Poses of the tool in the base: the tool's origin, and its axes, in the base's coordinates. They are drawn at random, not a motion.
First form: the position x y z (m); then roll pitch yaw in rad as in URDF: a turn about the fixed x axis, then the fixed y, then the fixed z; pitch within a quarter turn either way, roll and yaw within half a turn.
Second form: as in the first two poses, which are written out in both.
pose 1, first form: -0.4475, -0.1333, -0.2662, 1.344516, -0.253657, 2.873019
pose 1, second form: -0.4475, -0.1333, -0.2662, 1.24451, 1.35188, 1.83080
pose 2, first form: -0.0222, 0.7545, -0.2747, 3.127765, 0.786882, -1.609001
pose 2, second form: -0.0222, 0.7545, -0.2747, 1.55212, 2.35462, 0.01379
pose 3, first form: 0.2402, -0.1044, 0.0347, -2.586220, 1.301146, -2.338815
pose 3, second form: 0.2402, -0.1044, 0.0347, 0.23078, 1.79913, -0.14471
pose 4, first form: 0.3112, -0.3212, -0.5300, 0.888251, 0.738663, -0.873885
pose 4, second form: 0.3112, -0.3212, -0.5300, -1.94390, 1.08561, 0.70572
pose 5, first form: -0.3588, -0.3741, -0.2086, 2.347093, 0.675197, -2.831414
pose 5, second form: -0.3588, -0.3741, -0.2086, 1.33049, 2.14946, 0.72785
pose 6, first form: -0.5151, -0.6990, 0.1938, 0.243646, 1.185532, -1.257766
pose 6, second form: -0.5151, -0.6990, 0.1938, -1.51984, 1.19748, 0.09752
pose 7, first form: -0.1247, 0.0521, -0.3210, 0.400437, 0.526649, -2.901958
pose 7, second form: -0.1247, 0.0521, -0.3210, 2.68130, 0.64996, 0.59062
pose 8, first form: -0.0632, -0.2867, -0.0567, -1.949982, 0.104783, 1.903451
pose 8, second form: -0.0632, -0.2867, -0.0567, -2.76729, 1.94780, -1.45807
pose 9, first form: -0.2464, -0.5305, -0.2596, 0.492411, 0.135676, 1.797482
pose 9, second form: -0.2464, -0.5305, -0.2596, 0.47366, 0.50928, 1.28968
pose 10, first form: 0.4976, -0.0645, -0.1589, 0.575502, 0.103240, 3.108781
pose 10, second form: 0.4976, -0.0645, -0.1589, 1.69552, 0.58366, 1.38268
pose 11, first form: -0.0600, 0.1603, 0.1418, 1.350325, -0.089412, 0.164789
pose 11, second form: -0.0600, 0.1603, 0.1418, -1.42602, 1.35122, 1.66241
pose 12, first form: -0.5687, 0.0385, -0.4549, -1.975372, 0.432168, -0.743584
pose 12, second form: -0.5687, 0.0385, -0.4549, 1.00467, 1.93632, -1.10575
